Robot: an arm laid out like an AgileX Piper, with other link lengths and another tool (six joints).
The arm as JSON. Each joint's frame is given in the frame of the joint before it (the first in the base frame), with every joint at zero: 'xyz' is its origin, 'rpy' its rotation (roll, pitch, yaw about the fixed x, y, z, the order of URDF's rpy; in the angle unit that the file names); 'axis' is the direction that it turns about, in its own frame. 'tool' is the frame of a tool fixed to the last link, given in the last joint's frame.
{
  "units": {
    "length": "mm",
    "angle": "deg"
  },
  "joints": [
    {
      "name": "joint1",
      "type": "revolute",
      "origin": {
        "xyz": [
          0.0,
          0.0,
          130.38
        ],
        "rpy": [
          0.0,
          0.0,
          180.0
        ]
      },
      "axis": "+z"
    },
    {
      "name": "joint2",
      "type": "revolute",
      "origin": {
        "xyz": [
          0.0,
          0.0,
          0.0
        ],
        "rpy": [
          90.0,
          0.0,
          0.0
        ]
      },
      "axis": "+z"
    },
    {
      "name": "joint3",
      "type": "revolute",
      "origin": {
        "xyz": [
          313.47,
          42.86,
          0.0
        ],
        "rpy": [
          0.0,
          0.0,
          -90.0
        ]
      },
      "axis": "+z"
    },
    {
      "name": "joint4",
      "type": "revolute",
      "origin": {
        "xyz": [
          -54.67,
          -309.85,
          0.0
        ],
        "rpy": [
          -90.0,
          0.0,
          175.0
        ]
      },
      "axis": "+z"
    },
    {
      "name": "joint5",
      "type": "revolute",
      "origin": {
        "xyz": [
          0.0,
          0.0,
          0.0
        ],
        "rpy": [
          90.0,
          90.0,
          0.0
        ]
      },
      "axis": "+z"
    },
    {
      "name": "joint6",
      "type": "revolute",
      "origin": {
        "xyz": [
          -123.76,
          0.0,
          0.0
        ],
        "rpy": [
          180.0,
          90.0,
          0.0
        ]
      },
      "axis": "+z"
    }
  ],
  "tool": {
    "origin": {
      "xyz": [
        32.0,
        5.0,
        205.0
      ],
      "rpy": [
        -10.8,
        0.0,
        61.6
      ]
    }
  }
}
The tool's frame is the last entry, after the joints.
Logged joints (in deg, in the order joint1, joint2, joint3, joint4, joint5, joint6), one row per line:
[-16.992, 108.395, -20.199, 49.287, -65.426, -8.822]
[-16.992, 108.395, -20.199, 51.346, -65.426, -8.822]
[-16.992, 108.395, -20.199, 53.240, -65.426, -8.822]
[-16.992, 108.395, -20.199, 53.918, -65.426, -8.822]
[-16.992, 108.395, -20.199, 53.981, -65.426, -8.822]
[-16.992, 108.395, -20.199, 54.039, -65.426, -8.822]
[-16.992, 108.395, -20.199, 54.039, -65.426, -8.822]
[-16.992, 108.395, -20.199, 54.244, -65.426, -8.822]
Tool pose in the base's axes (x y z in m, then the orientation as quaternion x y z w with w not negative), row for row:
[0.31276, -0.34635, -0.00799, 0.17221, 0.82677, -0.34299, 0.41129]
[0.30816, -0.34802, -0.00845, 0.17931, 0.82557, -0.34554, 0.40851]
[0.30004, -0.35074, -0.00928, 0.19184, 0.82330, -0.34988, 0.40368]
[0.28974, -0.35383, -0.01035, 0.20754, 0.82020, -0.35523, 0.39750]
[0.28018, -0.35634, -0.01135, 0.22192, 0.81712, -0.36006, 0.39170]
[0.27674, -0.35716, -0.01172, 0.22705, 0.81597, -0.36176, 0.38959]
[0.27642, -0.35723, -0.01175, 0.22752, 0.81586, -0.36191, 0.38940]
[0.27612, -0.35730, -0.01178, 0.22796, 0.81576, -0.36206, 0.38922]
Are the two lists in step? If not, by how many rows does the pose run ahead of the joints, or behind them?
The pose runs 2 rows behind the joints: the pose in row i belongs to the joints in row i - 2.
